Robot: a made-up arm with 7 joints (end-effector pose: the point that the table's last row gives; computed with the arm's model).
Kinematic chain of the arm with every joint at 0, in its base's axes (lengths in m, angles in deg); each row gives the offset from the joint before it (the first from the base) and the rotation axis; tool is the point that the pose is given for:
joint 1: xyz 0 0 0.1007 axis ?
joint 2: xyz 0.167 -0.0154 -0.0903 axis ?
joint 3: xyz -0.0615 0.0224 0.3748 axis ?
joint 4: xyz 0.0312 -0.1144 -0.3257 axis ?
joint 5: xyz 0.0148 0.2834 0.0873 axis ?
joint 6: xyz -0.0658 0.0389 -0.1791 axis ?
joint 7: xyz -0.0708 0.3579 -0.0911 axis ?
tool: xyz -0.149 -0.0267 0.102
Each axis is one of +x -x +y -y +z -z.
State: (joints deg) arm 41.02 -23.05 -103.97 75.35 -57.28 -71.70 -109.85
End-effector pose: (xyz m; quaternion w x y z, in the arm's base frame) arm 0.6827 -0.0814 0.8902 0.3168 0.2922 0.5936 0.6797
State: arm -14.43 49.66 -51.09 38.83 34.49 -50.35 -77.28
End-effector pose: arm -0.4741 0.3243 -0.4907 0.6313 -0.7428 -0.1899 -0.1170
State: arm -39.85 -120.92 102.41 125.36 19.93 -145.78 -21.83
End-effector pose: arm 0.0661 0.2070 -0.3804 0.9798 -0.1117 0.0362 0.1618
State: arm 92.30 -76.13 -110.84 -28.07 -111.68 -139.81 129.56
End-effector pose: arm 0.3065 0.0489 0.3810 0.0207 -0.8784 0.3643 -0.3086
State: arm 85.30 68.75 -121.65 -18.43 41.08 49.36 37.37
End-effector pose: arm 0.1375 0.7347 0.0642 0.6390 0.5128 0.4249 -0.3850
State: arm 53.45 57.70 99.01 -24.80 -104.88 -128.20 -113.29
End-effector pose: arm -0.2406 0.7110 0.6452 0.9046 -0.2814 -0.2049 -0.2458
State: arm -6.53 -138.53 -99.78 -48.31 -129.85 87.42 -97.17
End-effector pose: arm 0.4865 0.7307 -0.0254 0.3052 -0.4751 0.7506 0.3431
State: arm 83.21 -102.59 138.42 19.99 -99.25 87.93 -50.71
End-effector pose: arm 0.2246 -0.2634 -0.6566 0.5646 -0.2872 -0.7729 0.0367
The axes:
joint 1: -z
joint 2: -y
joint 3: -y
joint 4: +z
joint 5: -x
joint 6: +z
joint 7: +x

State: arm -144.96 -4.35 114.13 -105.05 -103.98 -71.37 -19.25
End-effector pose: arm 0.3370 0.2741 0.6337 0.2287 -0.4672 -0.8523 -0.0549
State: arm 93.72 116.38 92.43 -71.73 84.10 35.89 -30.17
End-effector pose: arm 0.3930 0.3643 0.1974 0.0988 0.3658 0.6417 0.6668
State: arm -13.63 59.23 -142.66 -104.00 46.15 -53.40 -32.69
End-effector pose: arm -0.7041 -0.5298 -0.3822 0.1780 0.8730 -0.2565 0.3748
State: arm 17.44 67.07 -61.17 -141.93 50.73 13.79 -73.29
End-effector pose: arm 0.3532 -0.3001 -0.5399 0.2384 -0.1614 0.8406 -0.4588
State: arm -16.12 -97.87 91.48 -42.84 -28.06 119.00 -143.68
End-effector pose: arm 0.2693 0.2892 -0.6690 0.3069 -0.6199 -0.7209 0.0423
